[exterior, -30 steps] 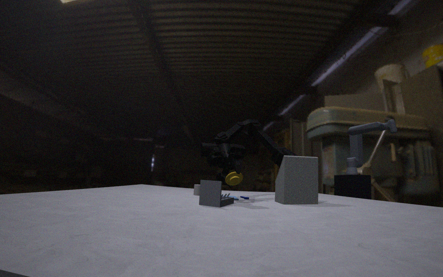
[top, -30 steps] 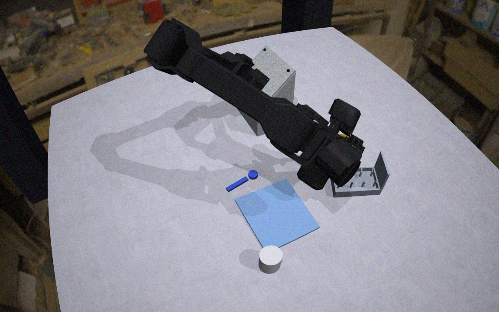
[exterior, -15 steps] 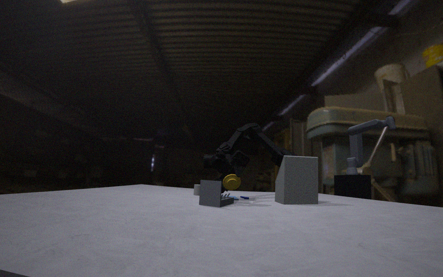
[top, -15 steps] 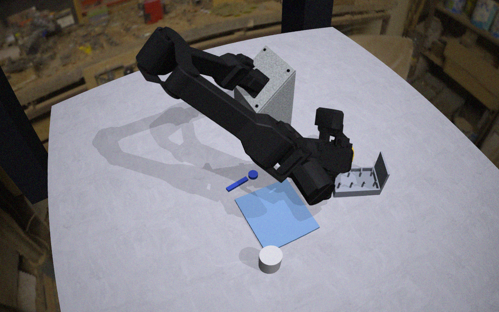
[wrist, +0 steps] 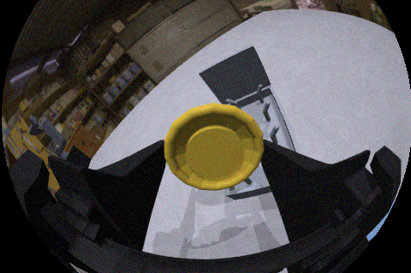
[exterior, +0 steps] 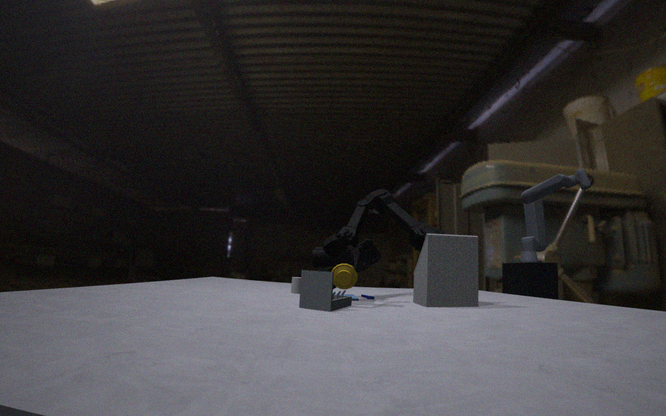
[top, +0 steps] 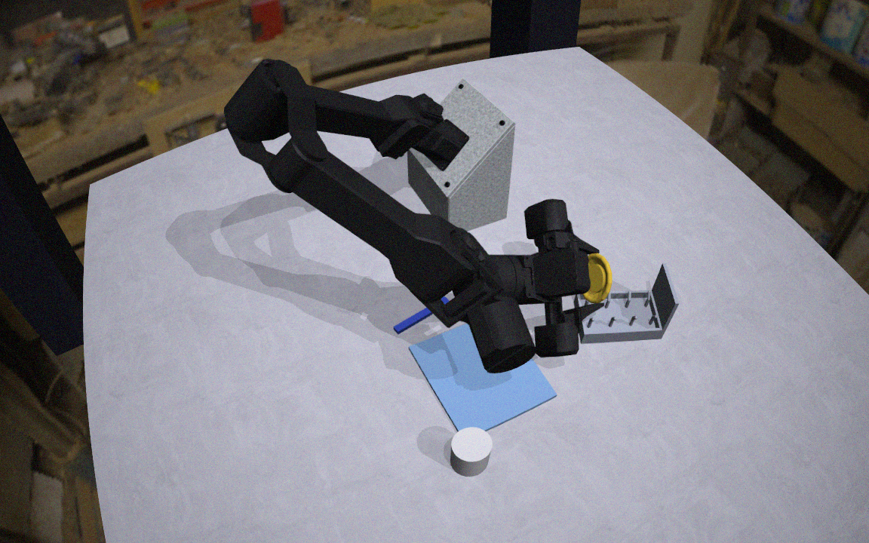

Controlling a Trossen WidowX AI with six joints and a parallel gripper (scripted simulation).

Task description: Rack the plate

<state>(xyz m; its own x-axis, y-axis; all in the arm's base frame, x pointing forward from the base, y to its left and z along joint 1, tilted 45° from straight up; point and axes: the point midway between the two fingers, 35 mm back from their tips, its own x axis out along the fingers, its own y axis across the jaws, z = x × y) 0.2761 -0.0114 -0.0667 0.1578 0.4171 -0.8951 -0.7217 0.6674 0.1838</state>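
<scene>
Right now my gripper tip is 4 cm short of the grey dish rack, 2 cm to the right of it and 4 cm above it. Also, from my gripper tip: light blue mat (1 cm ahead, 19 cm to the right, 6 cm below); blue spoon (11 cm behind, 20 cm to the right, 6 cm below); yellow plate (1 cm to the right).
</scene>
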